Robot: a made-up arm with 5 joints. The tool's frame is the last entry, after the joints.
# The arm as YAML. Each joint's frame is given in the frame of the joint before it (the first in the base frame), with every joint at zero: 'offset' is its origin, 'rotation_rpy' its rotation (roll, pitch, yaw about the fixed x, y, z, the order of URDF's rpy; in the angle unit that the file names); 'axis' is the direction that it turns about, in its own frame. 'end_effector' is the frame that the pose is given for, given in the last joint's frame.
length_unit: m
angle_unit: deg
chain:
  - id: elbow
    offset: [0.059, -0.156, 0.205]
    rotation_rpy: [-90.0, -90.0, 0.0]
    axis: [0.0, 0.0, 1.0]
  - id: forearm
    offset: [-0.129, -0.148, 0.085]
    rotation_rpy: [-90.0, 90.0, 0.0]
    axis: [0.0, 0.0, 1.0]
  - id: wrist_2
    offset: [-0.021, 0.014, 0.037]
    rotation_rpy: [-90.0, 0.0, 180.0]
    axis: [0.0, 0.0, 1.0]
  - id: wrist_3
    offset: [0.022, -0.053, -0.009]
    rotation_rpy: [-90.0, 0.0, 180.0]
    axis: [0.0, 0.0, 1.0]
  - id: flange
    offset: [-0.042, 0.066, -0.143]
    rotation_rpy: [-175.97, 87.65, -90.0]
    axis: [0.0, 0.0, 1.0]
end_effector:
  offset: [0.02, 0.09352, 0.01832]
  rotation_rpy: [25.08, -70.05, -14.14]
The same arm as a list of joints. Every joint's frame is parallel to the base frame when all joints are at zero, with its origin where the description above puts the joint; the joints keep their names.
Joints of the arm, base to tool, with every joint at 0 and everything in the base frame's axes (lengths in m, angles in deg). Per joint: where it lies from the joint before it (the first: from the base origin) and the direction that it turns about. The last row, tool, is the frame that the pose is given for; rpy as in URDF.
elbow: offset 0.059 -0.156 0.205 axis +y
forearm: offset -0.148 0.085 -0.129 axis +x
wrist_2: offset 0.037 0.021 -0.014 axis +z
wrist_3: offset 0.053 0.022 -0.009 axis +x
flange: offset -0.143 0.042 -0.066 axis -0.040899 -0.070299 -0.996687
tool: offset -0.021 0.092 -0.024 rpy -146.53 66.56 -157.97

